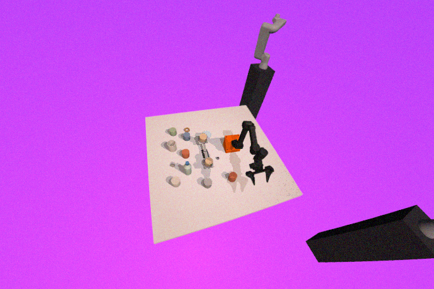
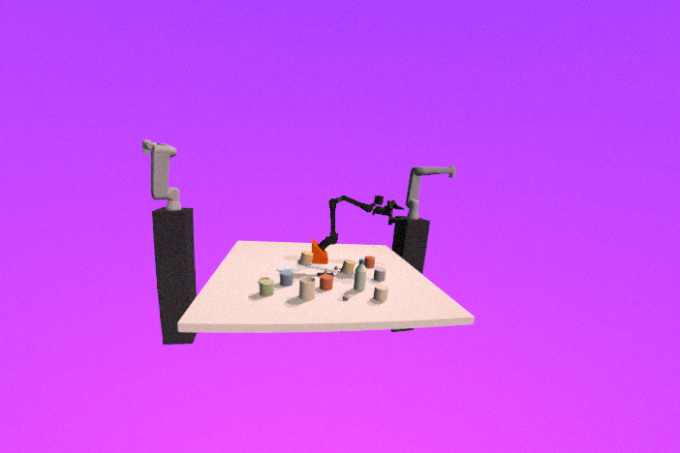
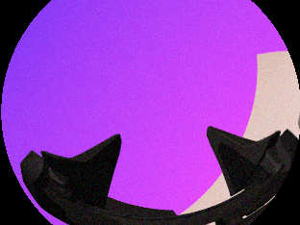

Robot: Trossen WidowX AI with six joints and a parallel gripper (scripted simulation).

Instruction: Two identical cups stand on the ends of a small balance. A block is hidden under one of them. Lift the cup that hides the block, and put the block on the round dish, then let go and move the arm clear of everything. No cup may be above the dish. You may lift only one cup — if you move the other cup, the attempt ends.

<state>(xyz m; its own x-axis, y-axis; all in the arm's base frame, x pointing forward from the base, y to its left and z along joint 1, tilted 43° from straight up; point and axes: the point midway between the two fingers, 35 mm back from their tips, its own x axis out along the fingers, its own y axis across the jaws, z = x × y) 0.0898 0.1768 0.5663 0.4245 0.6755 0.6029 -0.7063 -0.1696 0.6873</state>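
My gripper tip is 180 mm short of the tan cup, 410 mm to the left of it and 310 mm above it. The rest, counted from my gripper tip: grey balance 160 mm ahead, 570 mm to the right, 330 mm below; then grey cup 260 mm ahead, 240 mm to the right, 330 mm below; then green bottle 370 mm ahead, 420 mm to the right, 260 mm below.
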